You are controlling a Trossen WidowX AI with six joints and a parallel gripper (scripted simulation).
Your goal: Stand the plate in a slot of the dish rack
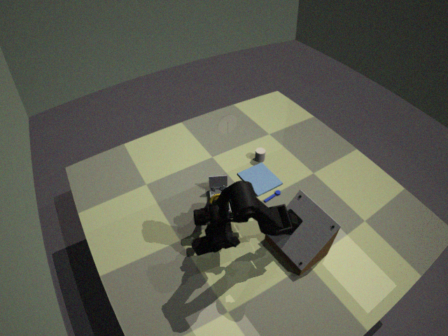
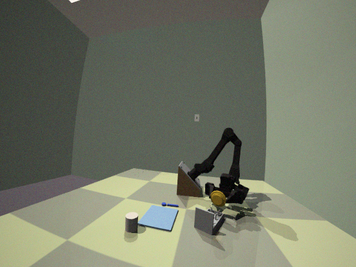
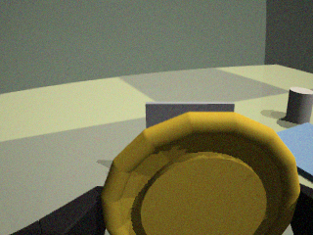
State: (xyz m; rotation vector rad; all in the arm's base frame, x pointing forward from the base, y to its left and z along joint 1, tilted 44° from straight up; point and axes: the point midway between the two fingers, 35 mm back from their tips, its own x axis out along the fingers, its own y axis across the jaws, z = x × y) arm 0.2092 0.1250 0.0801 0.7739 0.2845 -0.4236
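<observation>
Now: the grey dish rack 5 cm ahead of my gripper tip, 3 cm to the right of it and 6 cm below it. The rest, counted from my gripper tip: yellow plate (1 cm behind); blue mat (6 cm ahead, 24 cm to the right, 8 cm below); small blue spoon (5 cm behind, 23 cm to the right, 8 cm below).
</observation>
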